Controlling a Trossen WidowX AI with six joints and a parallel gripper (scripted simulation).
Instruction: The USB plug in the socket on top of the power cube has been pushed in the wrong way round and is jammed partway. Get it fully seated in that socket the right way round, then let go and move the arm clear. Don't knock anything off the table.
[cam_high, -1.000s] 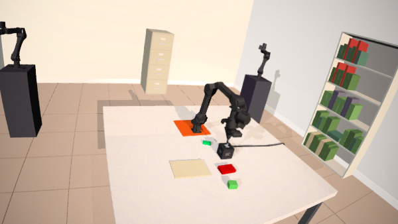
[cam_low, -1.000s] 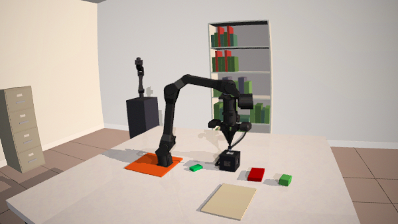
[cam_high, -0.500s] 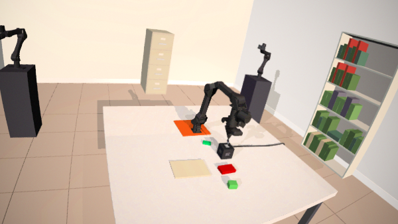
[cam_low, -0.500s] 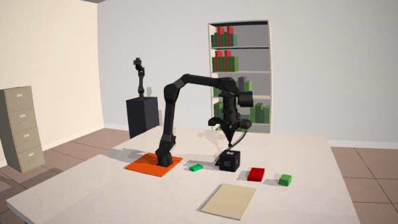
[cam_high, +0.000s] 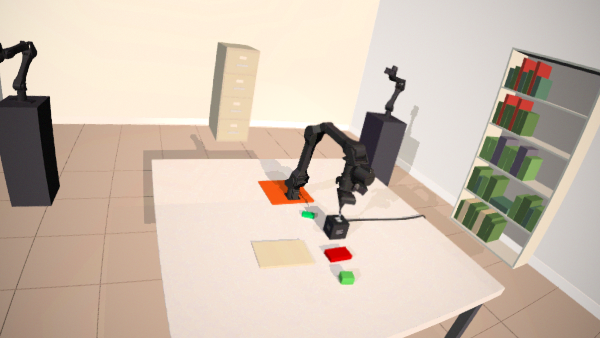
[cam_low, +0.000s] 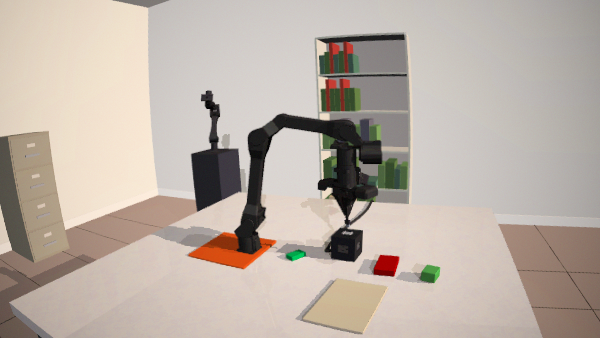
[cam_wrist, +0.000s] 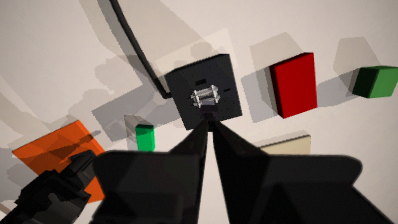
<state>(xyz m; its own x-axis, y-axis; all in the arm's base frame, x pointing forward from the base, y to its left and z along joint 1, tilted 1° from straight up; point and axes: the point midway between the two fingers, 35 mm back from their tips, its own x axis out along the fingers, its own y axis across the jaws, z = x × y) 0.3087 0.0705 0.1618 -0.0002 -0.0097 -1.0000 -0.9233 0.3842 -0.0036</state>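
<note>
Now: gripper tip 2 cm above the silver USB plug. Also, from my gripper tip: green block: 15 cm behind, 13 cm below, 5 cm to the right; then red block: 14 cm ahead, 12 cm below, 5 cm to the right; then beige paper sheet: 26 cm to the right, 13 cm below, 9 cm ahead.
</note>
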